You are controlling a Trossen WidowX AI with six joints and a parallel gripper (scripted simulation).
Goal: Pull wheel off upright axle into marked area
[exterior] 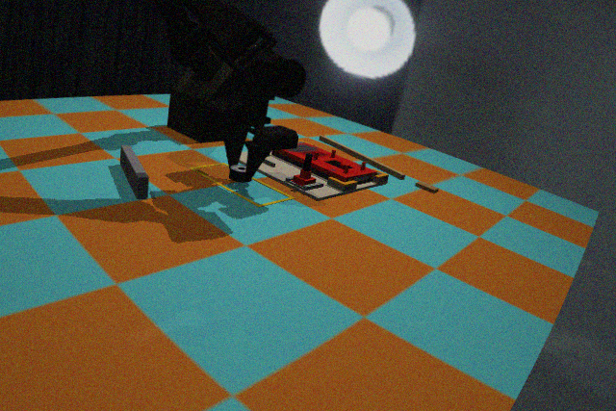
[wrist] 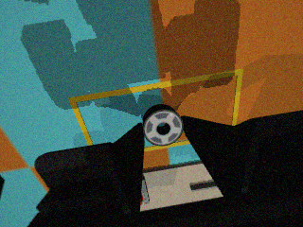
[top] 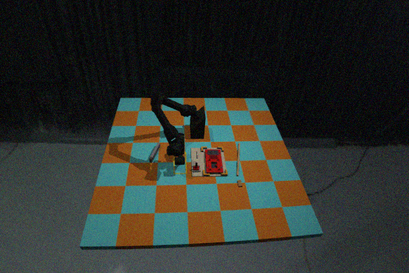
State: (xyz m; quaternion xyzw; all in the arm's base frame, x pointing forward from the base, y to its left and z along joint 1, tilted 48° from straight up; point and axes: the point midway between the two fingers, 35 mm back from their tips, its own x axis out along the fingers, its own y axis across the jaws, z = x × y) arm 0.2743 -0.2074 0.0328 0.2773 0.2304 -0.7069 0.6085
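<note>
Right now my gripper tip is right at the wheel. Round my gripper tip: grey bar (16 cm to the right, 10 cm behind); axle (10 cm to the left, 7 cm ahead, 2 cm above); grey fixture plate (20 cm to the left, 2 cm ahead, 1 cm below).
</note>
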